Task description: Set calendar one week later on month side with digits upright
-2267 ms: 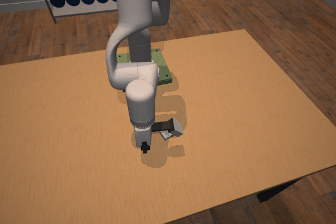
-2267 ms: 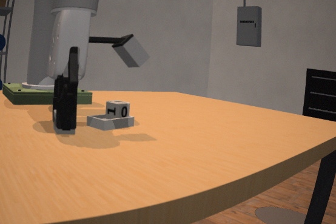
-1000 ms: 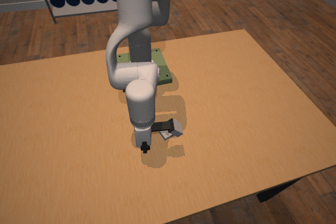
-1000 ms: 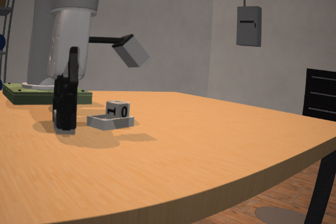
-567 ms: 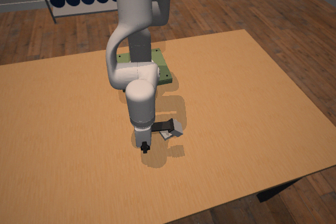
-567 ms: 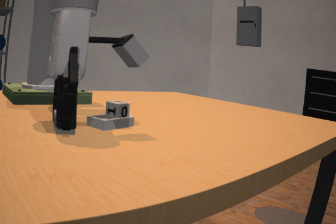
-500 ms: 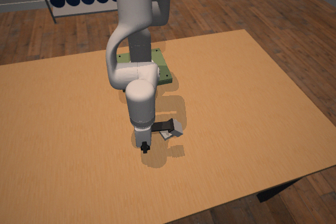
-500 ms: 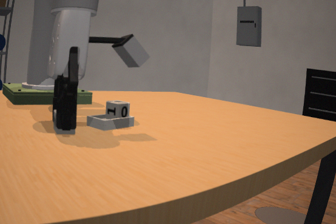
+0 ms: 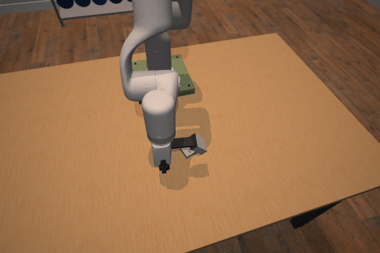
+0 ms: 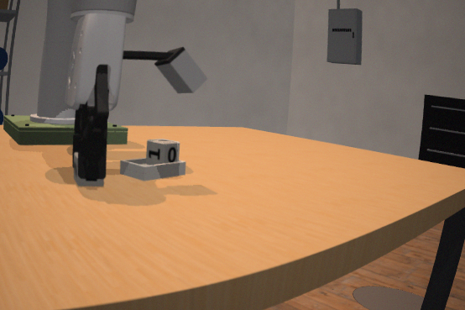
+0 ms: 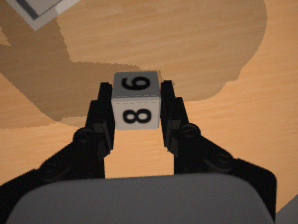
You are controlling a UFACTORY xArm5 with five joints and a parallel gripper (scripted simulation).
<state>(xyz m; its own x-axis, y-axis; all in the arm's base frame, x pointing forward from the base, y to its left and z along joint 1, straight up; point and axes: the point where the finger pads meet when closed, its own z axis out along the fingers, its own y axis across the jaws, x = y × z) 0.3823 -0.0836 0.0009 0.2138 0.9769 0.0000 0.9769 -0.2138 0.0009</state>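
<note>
The digit cube lies 10 mm below my hand. Also, from my hand: tray 30 mm behind, 110 mm to the left, 20 mm below.
</note>
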